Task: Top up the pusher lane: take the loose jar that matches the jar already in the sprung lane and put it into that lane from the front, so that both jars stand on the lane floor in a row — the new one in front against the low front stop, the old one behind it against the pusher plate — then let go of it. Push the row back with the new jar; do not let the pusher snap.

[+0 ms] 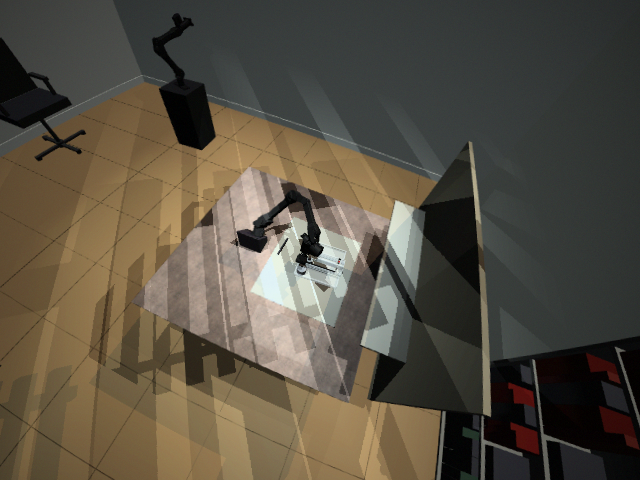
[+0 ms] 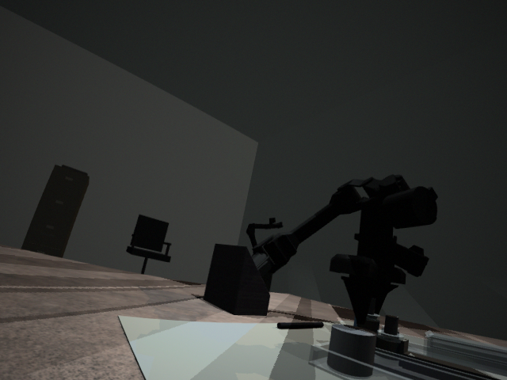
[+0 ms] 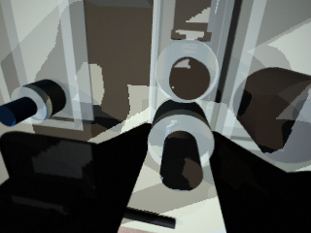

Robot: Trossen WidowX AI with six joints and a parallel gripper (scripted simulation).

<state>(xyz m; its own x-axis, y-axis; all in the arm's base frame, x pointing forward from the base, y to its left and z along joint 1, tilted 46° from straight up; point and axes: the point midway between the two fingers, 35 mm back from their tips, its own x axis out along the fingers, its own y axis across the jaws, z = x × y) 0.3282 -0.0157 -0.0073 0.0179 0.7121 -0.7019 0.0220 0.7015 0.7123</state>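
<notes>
Right now the pale mat is 6 cm ahead of my gripper tip, 1 cm to the right of it and 5 cm below it. Round my gripper tip: clear lane: 15 cm ahead, 2 cm to the left, 4 cm below; then thin dark rod: 16 cm behind, 5 cm to the left, 5 cm below.
</notes>
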